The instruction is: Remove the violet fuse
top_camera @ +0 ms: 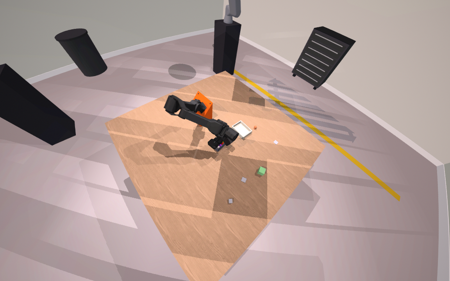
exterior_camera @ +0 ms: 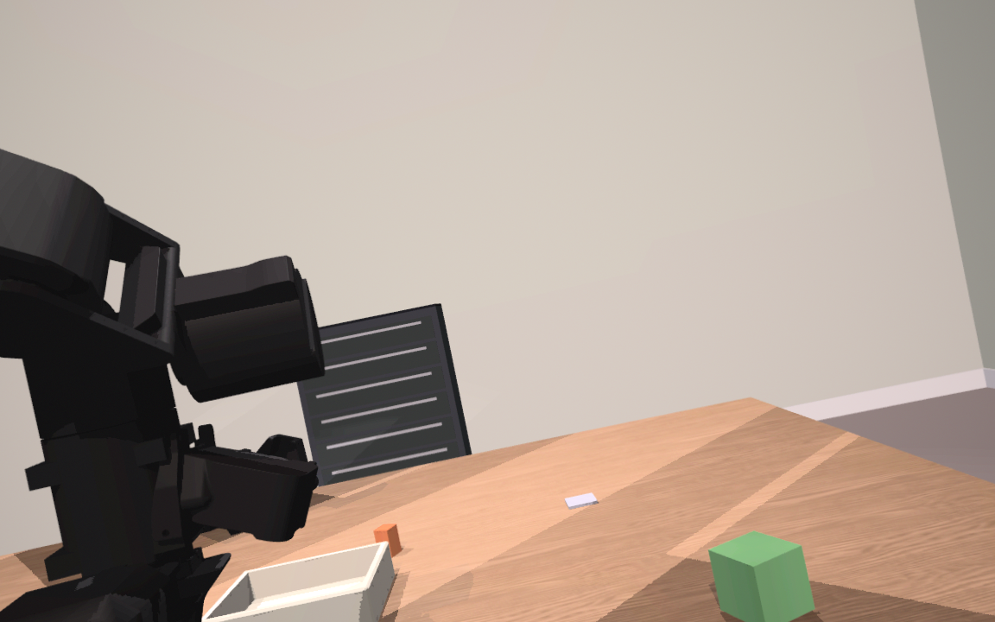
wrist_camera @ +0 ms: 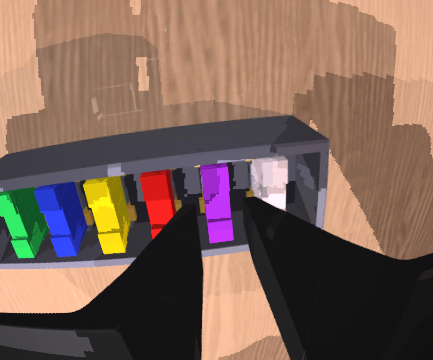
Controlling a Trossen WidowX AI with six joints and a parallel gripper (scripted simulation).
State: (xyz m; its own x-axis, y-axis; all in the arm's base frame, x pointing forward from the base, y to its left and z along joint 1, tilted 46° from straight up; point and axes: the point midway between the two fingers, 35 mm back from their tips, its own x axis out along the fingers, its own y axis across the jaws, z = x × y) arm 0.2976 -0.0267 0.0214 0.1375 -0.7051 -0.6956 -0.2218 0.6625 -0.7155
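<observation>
My gripper tip is 2 cm above the violet fuse. From my gripper tip the other things lie so: red fuse 1 cm behind, 2 cm to the left, 2 cm below; then yellow fuse 1 cm behind, 4 cm to the left, 2 cm below; then white fuse 2 cm to the right, 2 cm below.
</observation>
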